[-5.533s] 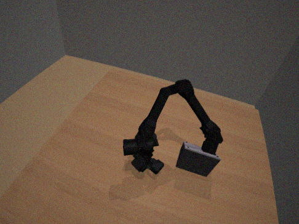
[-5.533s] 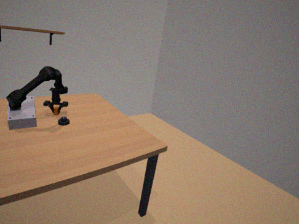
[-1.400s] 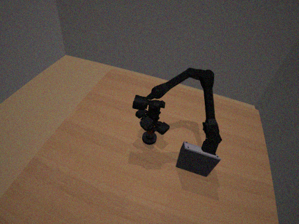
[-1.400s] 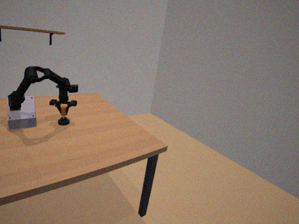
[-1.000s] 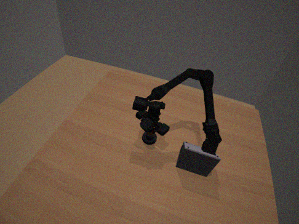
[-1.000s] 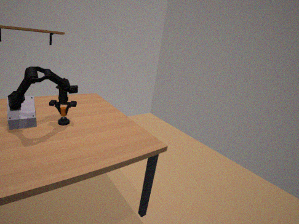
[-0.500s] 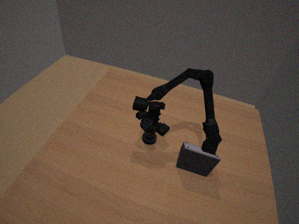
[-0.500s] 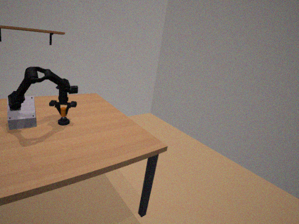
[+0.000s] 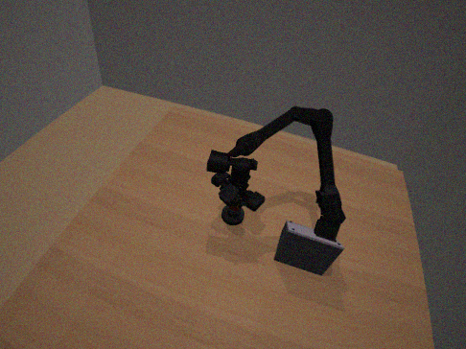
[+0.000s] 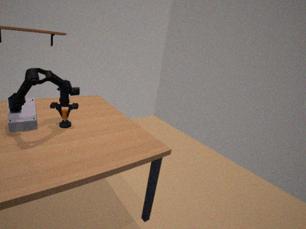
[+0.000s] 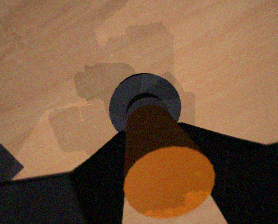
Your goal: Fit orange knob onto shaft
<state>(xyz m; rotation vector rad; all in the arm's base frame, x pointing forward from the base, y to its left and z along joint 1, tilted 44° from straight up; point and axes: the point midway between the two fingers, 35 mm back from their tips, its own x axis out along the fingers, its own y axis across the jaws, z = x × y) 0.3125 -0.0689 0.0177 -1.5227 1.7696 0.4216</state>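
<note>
Right now the round pedestal is 4 cm below my gripper tip. The rest, counted from my gripper tip: orange knob: 3 cm above.
</note>
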